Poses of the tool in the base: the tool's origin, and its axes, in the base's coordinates. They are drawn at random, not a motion.
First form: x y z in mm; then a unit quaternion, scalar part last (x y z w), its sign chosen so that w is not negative.
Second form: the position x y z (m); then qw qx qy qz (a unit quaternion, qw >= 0). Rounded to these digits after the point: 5 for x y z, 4 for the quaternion.
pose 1, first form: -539.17 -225.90 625.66 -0.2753 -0.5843 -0.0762 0.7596
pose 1, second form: -0.53917 -0.22590 0.62566 0.7596 -0.2753 -0.5843 -0.0762
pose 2, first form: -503.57 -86.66 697.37 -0.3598 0.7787 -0.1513 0.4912
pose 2, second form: -0.50357 -0.08666 0.69737 0.4912 -0.3598 0.7787 -0.1513
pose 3, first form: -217.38 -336.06 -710.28 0.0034 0.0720 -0.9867 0.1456
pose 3, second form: -0.21738 -0.33606 -0.71028 0.1456 0.0034 0.0720 -0.9867
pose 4, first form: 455.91 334.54 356.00 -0.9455 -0.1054 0.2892 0.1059
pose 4, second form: 0.45591 0.33454 0.35600 0.1059 -0.9455 -0.1054 0.2892
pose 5, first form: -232.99 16.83 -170.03 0.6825 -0.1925 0.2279 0.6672
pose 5, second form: -0.23299 0.01683 -0.17003 0.6672 0.6825 -0.1925 0.2279
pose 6, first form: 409.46 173.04 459.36 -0.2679 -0.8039 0.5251 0.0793
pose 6, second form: 0.40946 0.17304 0.45936 0.0793 -0.2679 -0.8039 0.5251
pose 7, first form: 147.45 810.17 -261.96 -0.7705 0.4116 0.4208 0.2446
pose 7, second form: 0.14745 0.81017 -0.26196 0.2446 -0.7705 0.4116 0.4208
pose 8, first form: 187.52 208.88 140.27 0.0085 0.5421 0.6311 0.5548
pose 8, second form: 0.18752 0.20888 0.14027 0.5548 0.0085 0.5421 0.6311
